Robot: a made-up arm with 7 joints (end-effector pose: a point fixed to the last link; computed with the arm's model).
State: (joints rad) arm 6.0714 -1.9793 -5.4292 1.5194 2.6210 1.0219 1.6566
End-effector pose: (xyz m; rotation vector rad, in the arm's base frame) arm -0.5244 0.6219 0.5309 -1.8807 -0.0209 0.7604
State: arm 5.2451 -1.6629 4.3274 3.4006 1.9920 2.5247 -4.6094
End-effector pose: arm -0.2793 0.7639 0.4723 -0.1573 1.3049 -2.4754
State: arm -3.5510 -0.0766 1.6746 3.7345 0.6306 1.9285 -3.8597
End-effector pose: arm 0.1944 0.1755 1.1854 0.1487 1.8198 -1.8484
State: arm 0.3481 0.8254 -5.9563 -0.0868 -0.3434 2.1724 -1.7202
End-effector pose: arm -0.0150 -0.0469 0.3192 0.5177 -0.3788 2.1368
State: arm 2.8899 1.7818 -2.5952 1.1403 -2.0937 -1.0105 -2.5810
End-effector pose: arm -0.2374 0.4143 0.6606 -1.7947 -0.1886 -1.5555
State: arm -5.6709 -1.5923 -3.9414 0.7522 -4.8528 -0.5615 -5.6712
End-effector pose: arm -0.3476 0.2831 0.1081 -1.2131 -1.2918 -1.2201
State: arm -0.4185 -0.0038 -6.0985 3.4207 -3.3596 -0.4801 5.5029
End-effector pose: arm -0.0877 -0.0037 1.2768 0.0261 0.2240 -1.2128
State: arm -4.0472 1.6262 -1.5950 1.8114 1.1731 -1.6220 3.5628
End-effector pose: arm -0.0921 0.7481 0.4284 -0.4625 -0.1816 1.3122
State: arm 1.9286 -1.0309 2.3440 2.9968 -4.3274 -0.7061 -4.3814
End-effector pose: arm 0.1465 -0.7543 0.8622 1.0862 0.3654 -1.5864
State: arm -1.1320 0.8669 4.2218 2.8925 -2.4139 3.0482 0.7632
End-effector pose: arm 0.2905 -0.5204 0.9282 -2.3129 0.2568 0.1183
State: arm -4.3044 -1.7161 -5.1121 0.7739 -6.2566 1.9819 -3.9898
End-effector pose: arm -0.3029 -0.2066 0.5080 -1.9991 0.1508 -0.8511
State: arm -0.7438 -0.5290 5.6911 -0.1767 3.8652 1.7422 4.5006
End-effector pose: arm 0.0052 -0.1986 0.2937 -0.6593 -1.7562 2.1858
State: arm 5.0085 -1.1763 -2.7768 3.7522 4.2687 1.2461 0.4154
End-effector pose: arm 0.0066 0.6409 0.9834 -1.9455 -0.4643 -2.3844
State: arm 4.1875 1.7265 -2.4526 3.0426 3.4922 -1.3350 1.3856
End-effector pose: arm -0.4901 -0.6634 0.2901 -1.3600 -0.0940 2.1635
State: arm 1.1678 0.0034 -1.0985 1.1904 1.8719 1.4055 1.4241
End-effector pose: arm 0.6120 0.1239 0.6943 -0.7749 1.2916 1.3703
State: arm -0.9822 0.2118 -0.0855 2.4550 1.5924 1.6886 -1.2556
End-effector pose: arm 0.3409 -0.3671 1.1713 -1.9338 -1.0131 -2.0099
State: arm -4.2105 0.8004 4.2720 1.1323 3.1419 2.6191 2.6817
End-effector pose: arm 0.3415 0.3662 0.8325 -1.5339 0.6434 2.5216
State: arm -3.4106 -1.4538 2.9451 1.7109 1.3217 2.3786 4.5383
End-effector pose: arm 0.5879 -0.1388 -0.0641 -0.9992 -0.2723 -0.2517
